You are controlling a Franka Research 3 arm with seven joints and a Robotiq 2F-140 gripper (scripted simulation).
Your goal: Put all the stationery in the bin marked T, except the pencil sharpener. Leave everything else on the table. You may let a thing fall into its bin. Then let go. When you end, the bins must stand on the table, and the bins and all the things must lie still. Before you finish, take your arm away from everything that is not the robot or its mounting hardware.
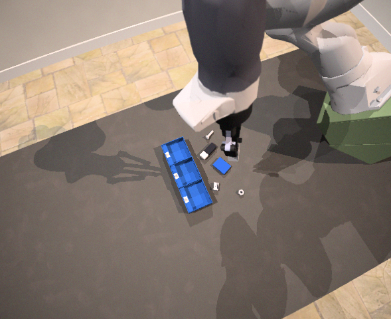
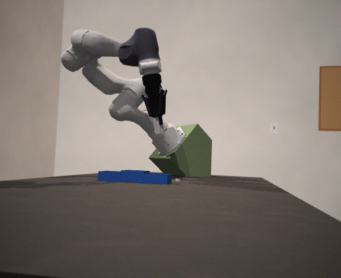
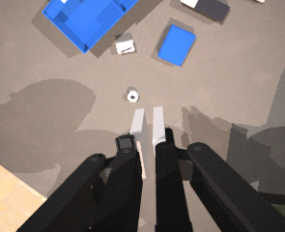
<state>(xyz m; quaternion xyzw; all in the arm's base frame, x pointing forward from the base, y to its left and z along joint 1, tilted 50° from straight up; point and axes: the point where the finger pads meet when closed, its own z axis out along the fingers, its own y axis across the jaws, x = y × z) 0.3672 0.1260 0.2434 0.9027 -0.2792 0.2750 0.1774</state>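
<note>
Now: the blue bin 200 mm below my hand, 110 mm ahead of it and 70 mm to the right of it. The rest, counted from my hand: black-and-white block: 210 mm below, 100 mm to the right; nut: 220 mm below, 90 mm to the left, 10 mm behind; flat blue block: 210 mm below, 30 mm to the right, 10 mm behind.
</note>
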